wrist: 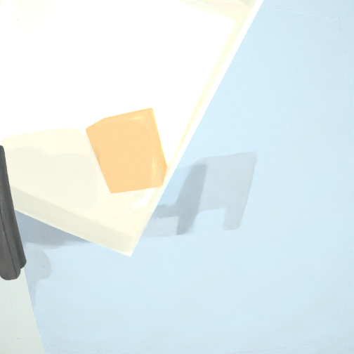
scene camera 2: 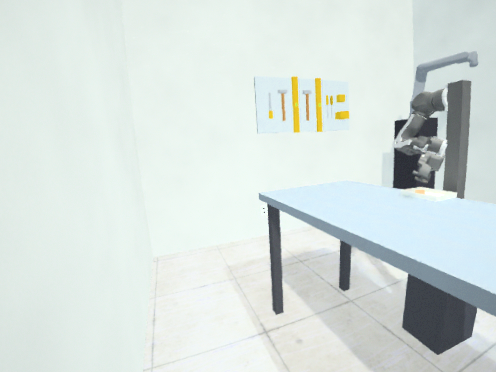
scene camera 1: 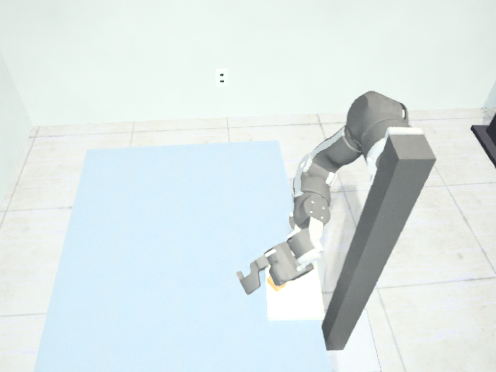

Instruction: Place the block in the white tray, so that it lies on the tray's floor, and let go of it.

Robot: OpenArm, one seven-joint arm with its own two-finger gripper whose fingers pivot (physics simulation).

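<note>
The orange block (scene camera 1: 276, 284) (scene camera 2: 420, 191) (wrist: 127, 155) lies inside the white tray (scene camera 1: 297, 307) (scene camera 2: 439, 196) (wrist: 75, 227), apparently on its floor, near one corner. In the wrist view it is close to the tray's long side wall; whether it touches that wall is hard to tell. My gripper (scene camera 1: 274, 286) (scene camera 2: 422, 176) is wide open above the tray and apart from the block. One finger shows at the left edge of the wrist view; the other finger is out of that view. In scene camera 1 the gripper partly covers the block and the tray's back part.
The tray stands on the blue table (scene camera 1: 165, 240) (scene camera 2: 350, 205) (wrist: 280, 280), at its edge nearest the arm's base. A tall dark post (scene camera 1: 380, 240) (scene camera 2: 457, 140) rises close beside the tray. A tool board (scene camera 2: 275, 125) hangs on the far wall.
</note>
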